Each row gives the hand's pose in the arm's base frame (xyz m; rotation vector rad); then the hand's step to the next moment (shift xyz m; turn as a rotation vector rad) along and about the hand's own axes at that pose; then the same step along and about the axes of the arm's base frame.
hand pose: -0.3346 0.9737 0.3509 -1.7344 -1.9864 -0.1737
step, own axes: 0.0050 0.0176 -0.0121 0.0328 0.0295 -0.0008
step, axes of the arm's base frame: 0.0199 0.0028 0.0088 0.0262 0.0344 0.0086
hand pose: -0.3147 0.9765 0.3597 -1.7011 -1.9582 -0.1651
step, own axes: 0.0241 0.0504 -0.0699 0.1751 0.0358 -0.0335
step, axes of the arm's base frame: 0.0681 0.0014 0.0580 0.0337 0.1473 0.1011
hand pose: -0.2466 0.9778 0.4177 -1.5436 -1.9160 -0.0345
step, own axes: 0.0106 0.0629 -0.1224 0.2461 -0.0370 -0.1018
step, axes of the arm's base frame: 0.1124 -0.0227 0.0768 -0.0033 0.1581 0.2174
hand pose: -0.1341 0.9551 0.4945 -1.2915 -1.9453 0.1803
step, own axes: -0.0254 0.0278 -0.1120 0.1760 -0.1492 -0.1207
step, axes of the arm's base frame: 0.0995 -0.0401 0.0496 -0.0590 0.0412 0.2503
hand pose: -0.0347 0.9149 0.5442 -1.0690 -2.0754 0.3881
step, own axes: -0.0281 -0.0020 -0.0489 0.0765 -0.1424 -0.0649
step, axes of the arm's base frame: 0.0453 -0.0269 0.0201 -0.0602 -0.0298 0.1607
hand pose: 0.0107 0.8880 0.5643 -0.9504 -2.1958 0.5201
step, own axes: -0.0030 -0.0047 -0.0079 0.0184 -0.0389 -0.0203
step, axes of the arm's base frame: 0.0049 -0.0046 0.0069 -0.0133 -0.0098 0.0446
